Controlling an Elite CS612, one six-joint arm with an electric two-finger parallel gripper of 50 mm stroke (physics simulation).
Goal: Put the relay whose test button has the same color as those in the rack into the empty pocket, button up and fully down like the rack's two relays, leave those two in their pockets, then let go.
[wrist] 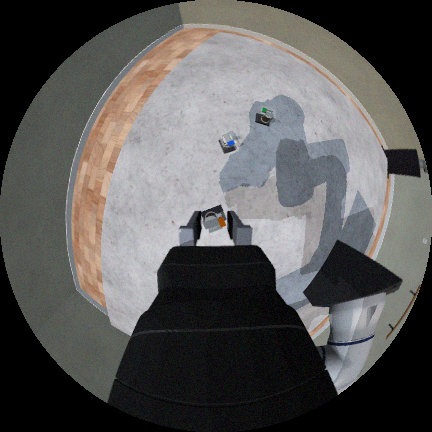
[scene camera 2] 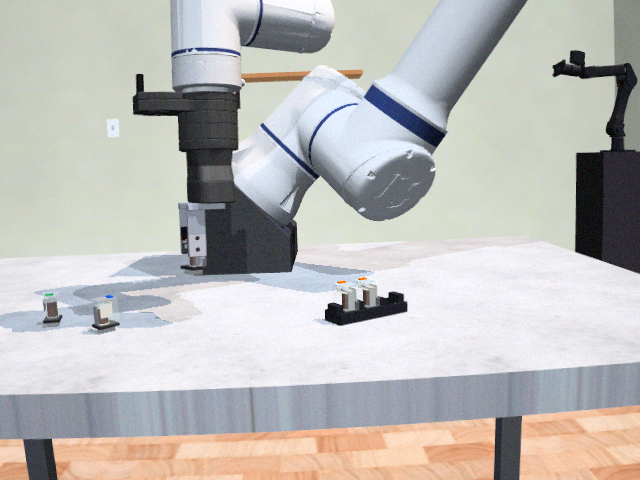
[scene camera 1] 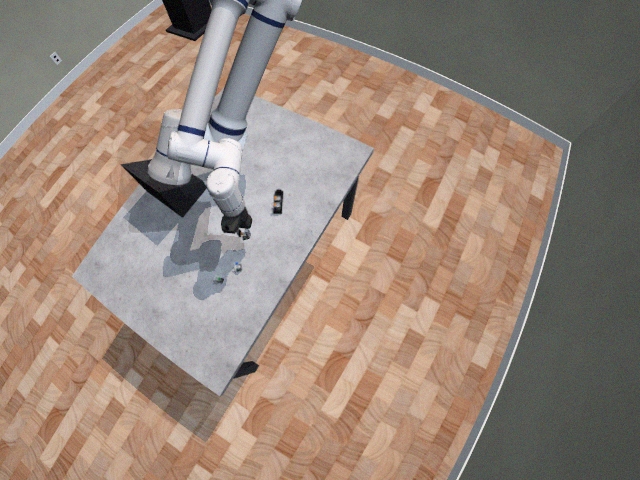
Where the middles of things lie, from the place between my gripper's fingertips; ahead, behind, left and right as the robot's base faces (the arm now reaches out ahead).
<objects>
The blue-button relay [scene camera 2: 104, 310] is 110 mm to the right of my hand, 70 mm below it and 30 mm ahead of it. From my hand the other things lie so: black rack [scene camera 2: 394, 304]: 220 mm to the left, 80 mm below.
</objects>
